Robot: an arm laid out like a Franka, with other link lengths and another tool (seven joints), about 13 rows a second.
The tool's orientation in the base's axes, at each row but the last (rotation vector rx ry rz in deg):
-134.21 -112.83 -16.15
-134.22 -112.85 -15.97
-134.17 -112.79 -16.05
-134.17 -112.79 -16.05
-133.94 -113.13 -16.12
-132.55 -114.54 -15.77
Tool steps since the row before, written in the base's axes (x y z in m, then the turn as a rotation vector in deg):
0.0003 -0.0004 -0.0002 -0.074 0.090 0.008
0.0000 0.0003 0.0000 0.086 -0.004 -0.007
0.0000 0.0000 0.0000 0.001 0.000 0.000
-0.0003 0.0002 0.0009 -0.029 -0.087 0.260
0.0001 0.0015 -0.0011 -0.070 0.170 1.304
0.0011 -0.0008 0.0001 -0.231 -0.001 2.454
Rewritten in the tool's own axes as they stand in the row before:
-0.0004 0.0004 0.0002 0.077 -0.088 0.000
0.0003 -0.0001 0.0001 0.009 0.085 0.014
0.0000 0.0000 0.0000 0.000 0.001 0.000
0.0003 -0.0003 -0.0009 -0.041 0.004 -0.273
0.0013 -0.0002 0.0013 0.393 -0.013 -1.257
-0.0006 0.0012 -0.0001 0.413 -0.074 -2.429

